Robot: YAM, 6 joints.
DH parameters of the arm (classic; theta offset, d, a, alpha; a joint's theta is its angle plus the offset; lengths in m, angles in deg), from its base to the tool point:
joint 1: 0 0.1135 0.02 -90
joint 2: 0 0 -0.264 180
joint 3: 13.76 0 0.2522 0
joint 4: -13.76 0 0.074 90
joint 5: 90 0 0 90
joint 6: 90 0.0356 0 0
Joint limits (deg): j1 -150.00..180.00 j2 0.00..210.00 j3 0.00..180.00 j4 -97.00..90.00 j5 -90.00..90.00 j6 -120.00..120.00
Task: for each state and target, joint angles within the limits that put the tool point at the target. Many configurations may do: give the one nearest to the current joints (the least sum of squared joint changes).
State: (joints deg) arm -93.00 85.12 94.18 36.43 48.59 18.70
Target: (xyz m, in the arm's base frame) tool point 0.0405 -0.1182 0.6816
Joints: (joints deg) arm -61.26 77.80 120.06 37.65 36.79 18.70
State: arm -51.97 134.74 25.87 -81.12 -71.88 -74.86
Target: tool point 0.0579 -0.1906 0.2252
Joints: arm -83.01 89.15 54.55 -97.00 -74.24 -74.86
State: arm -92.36 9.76 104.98 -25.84 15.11 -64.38
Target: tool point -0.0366 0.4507 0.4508
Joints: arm -86.43 11.95 132.33 -9.79 13.78 -64.38
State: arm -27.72 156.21 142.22 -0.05 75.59 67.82
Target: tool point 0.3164 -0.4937 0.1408
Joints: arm -53.94 157.16 134.40 -3.32 78.30 67.82
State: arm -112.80 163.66 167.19 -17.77 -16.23 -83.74
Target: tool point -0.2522 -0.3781 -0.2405
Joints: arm -124.91 195.00 136.56 -31.50 -15.52 -83.74
